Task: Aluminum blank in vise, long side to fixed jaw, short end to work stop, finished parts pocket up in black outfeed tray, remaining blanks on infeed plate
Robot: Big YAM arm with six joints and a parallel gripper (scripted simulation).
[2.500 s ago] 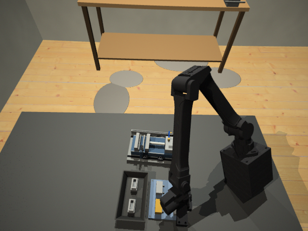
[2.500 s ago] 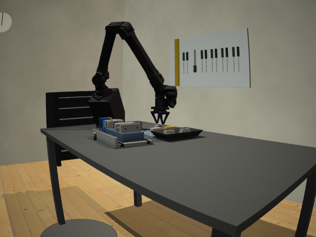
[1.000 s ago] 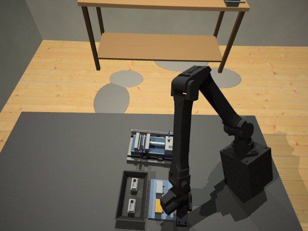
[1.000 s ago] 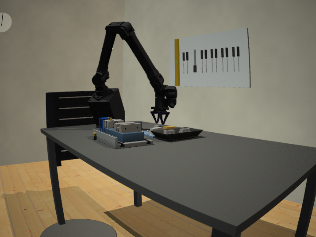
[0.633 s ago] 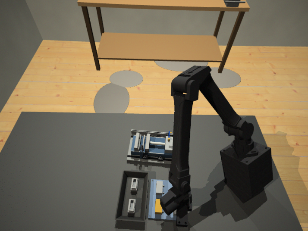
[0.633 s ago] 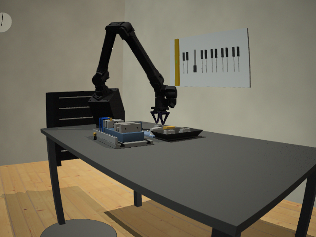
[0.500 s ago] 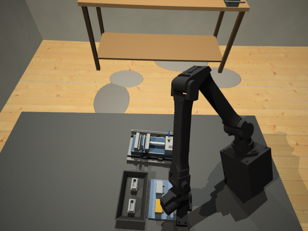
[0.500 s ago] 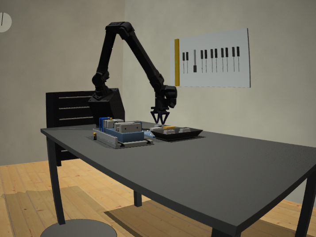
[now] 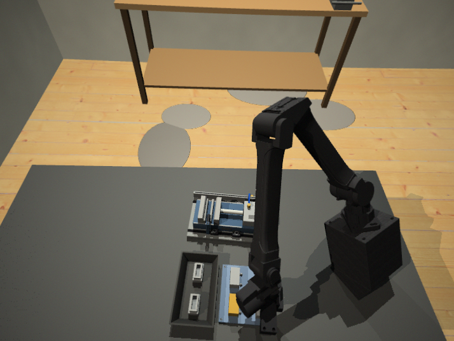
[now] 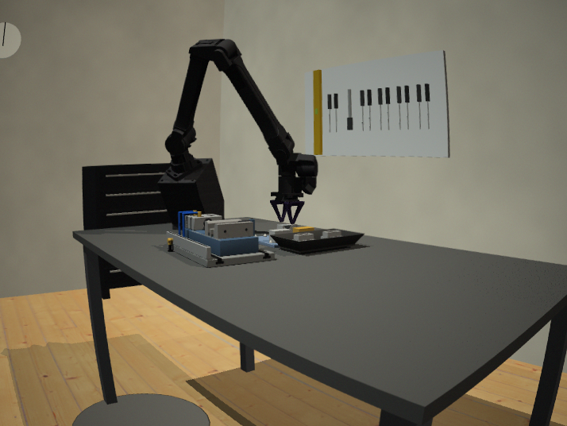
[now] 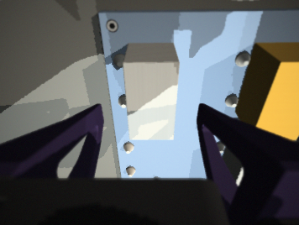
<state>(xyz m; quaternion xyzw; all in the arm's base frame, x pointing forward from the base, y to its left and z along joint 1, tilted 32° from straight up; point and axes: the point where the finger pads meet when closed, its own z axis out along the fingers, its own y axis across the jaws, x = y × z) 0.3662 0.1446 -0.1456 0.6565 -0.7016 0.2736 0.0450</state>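
Right now my hand is 30 mm above the gray aluminum blank. From my hand the other things lie so: brass blank 90 mm ahead, 10 mm to the right, 30 mm below; infeed plate 50 mm ahead, 50 mm to the right, 50 mm below; work stop rod 160 mm ahead, 300 mm to the right, 30 mm above.
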